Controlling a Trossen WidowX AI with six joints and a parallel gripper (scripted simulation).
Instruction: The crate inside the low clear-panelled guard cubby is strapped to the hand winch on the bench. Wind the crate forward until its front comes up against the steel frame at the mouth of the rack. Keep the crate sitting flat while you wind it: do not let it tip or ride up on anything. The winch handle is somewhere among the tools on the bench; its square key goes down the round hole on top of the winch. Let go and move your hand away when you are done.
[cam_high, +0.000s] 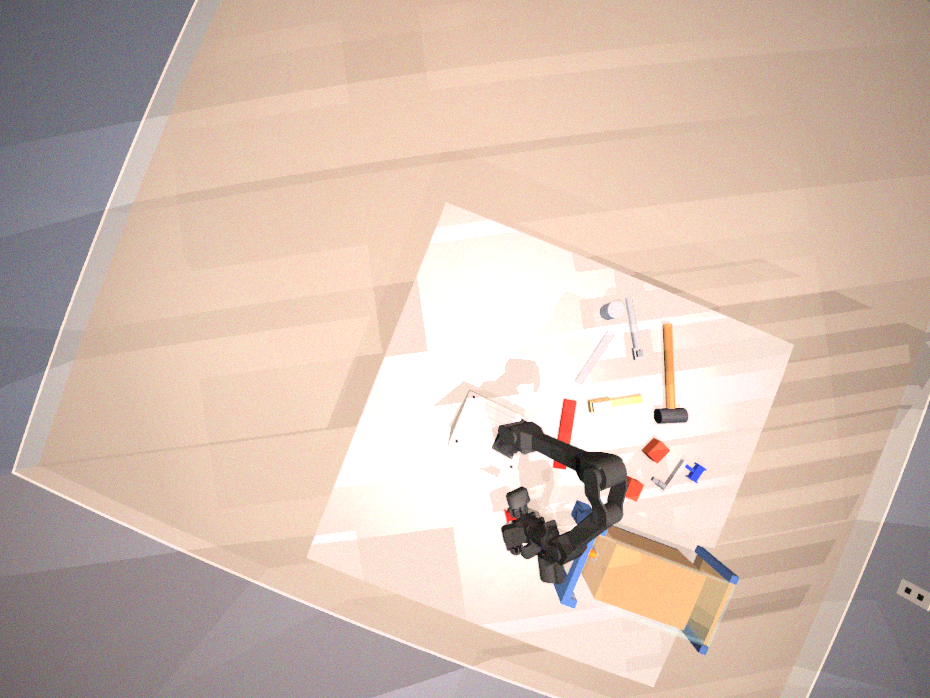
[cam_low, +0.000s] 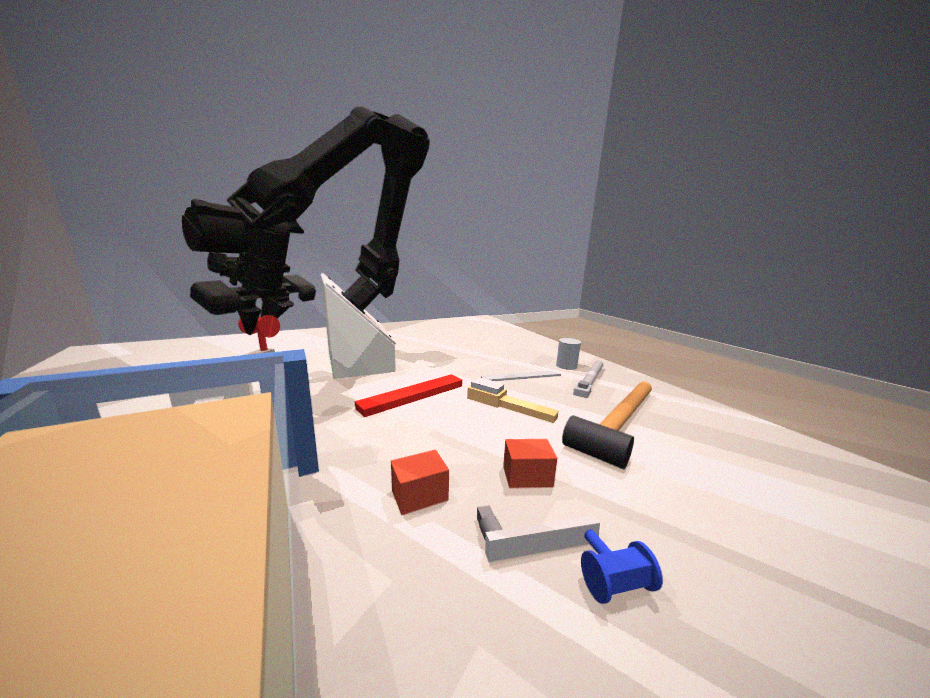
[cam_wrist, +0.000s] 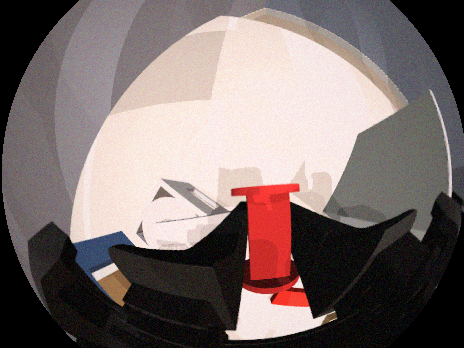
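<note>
Right now my gripper tip is 4 cm short of the winch handle, 1 cm to the left of it and 3 cm above it. From my gripper tip the other things lie so: red knob: 1 cm ahead, 1 cm to the left; then winch: 8 cm ahead, 6 cm to the right, 10 cm below; then blue steel frame: 25 cm ahead, 3 cm to the right, 3 cm below.
</note>
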